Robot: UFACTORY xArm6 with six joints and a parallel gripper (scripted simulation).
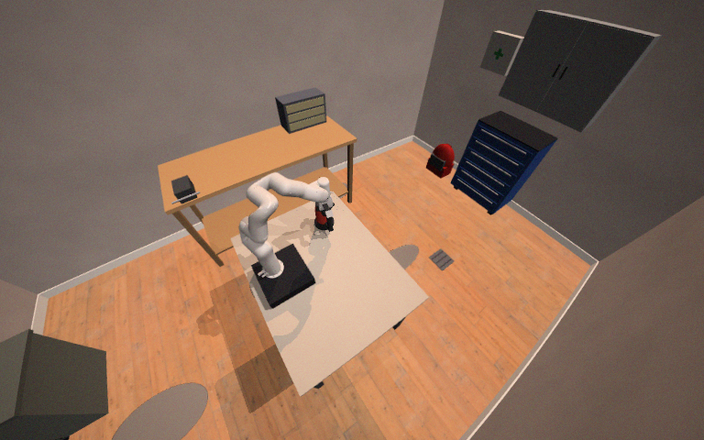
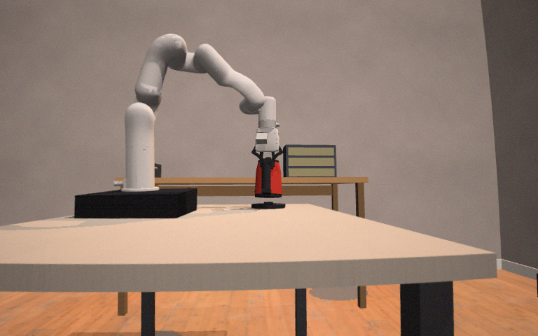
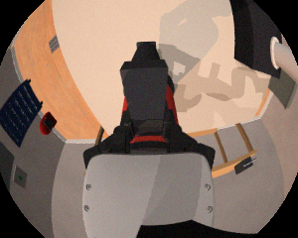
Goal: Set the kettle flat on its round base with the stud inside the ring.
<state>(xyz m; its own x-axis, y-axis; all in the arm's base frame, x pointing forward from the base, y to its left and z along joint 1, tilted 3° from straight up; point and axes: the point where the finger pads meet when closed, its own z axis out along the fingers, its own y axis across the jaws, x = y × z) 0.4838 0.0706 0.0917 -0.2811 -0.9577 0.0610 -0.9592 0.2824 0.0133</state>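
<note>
My hand is 10 mm short of the red kettle, 30 mm to the right of it and 50 mm above it. Also, from my hand: black round base 20 mm ahead, 60 mm to the left, 170 mm below.
</note>
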